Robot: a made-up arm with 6 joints.
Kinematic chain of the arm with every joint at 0, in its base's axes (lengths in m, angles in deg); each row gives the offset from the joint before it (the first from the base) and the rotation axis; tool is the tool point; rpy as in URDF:
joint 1: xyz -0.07 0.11 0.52 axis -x
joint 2: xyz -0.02 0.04 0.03 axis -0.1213 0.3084 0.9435
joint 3: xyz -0.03 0 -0.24 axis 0.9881 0.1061 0.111
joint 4: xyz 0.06 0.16 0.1 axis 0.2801 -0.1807 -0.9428
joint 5: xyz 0 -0.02 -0.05 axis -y
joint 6: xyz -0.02 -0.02 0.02 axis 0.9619 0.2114 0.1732
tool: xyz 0.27 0 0.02 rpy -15.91 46.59 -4
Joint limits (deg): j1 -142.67..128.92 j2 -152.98..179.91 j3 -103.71..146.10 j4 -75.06..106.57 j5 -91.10..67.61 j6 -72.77..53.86
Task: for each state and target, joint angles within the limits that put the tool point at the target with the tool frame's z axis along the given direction. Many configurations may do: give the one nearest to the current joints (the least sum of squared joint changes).
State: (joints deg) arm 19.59 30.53 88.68 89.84 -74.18 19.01
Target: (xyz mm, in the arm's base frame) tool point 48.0 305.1 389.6 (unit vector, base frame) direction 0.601 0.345 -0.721
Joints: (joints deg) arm 22.97 -13.19 93.08 98.28 -90.24 -7.27
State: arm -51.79 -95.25 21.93 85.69 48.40 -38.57
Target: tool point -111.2 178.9 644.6 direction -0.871 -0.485 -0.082
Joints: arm -82.98 -80.07 10.46 106.57 31.72 -46.34
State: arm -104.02 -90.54 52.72 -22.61 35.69 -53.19
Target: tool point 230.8 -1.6 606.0 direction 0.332 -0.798 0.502
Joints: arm -101.23 -42.87 16.00 -49.59 13.86 -49.68
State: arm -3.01 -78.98 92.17 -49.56 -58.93 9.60
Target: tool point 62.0 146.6 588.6 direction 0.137 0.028 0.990
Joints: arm -3.20 -64.96 115.74 -60.12 -68.32 9.81
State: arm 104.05 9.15 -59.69 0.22 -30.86 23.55
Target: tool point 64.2 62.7 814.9 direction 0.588 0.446 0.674
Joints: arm 128.78 -30.38 -103.71 -5.10 -62.97 -19.74
